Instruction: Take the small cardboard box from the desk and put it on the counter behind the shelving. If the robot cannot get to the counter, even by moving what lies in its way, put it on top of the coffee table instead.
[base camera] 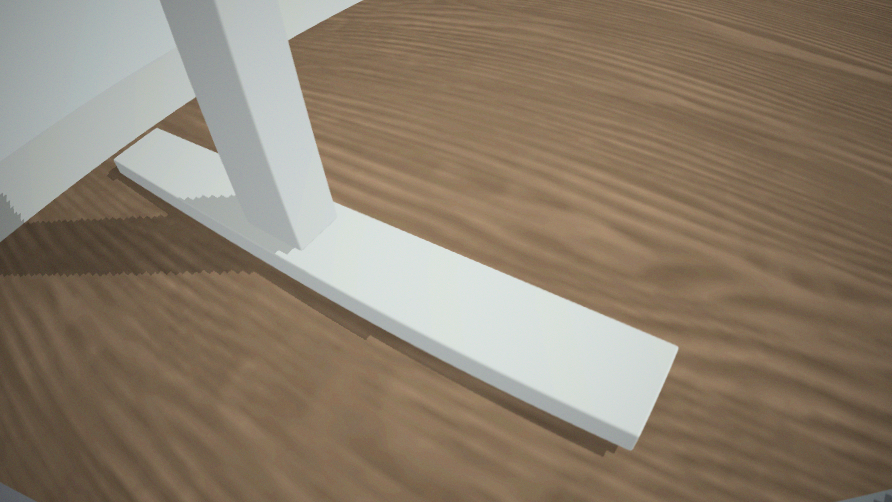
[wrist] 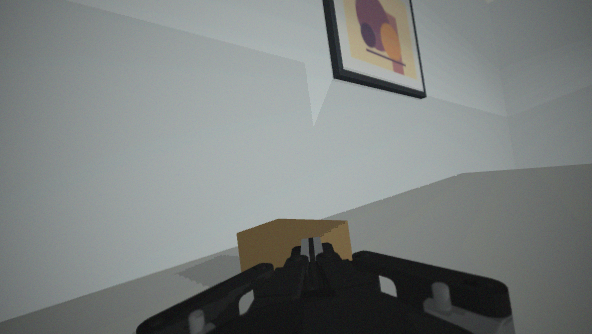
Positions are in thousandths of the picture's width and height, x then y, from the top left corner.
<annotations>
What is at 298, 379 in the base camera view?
A desk.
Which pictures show my gripper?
The wrist view only.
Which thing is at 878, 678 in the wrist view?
A desk.
</annotations>
